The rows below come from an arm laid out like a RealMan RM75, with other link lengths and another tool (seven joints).
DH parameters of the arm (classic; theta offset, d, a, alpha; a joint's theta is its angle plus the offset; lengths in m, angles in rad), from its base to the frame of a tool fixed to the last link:
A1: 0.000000 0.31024 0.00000 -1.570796
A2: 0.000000 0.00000 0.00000 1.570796
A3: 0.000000 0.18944 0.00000 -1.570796
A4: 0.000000 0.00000 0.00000 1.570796
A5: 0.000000 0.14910 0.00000 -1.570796
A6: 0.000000 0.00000 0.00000 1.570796
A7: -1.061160 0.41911 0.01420 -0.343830
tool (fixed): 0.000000 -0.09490 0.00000 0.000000
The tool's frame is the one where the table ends.
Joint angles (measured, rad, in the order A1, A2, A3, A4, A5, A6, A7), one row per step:
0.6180 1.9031 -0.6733 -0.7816 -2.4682 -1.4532 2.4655
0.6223 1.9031 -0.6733 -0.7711 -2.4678 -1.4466 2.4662
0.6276 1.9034 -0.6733 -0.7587 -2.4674 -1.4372 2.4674
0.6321 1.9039 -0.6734 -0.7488 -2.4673 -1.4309 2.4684
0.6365 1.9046 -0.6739 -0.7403 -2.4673 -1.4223 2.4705
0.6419 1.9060 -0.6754 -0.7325 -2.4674 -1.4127 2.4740
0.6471 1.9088 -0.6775 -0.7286 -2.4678 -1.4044 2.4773
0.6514 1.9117 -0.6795 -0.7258 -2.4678 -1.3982 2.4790
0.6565 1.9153 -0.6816 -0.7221 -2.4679 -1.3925 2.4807
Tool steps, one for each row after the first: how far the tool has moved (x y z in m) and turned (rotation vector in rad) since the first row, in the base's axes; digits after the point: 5 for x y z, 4 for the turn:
-0.00050 0.00048 -0.00147 -0.0003 0.0030 -0.0025
-0.00099 0.00143 -0.00309 0.0005 0.0061 -0.0056
-0.00164 0.00184 -0.00471 -0.0002 0.0091 -0.0079
-0.00195 0.00300 -0.00577 0.0016 0.0105 -0.0104
-0.00258 0.00453 -0.00695 0.0038 0.0115 -0.0125
-0.00369 0.00623 -0.00811 0.0058 0.0115 -0.0122
-0.00497 0.00748 -0.00936 0.0066 0.0119 -0.0106
-0.00673 0.00843 -0.01125 0.0057 0.0133 -0.0086

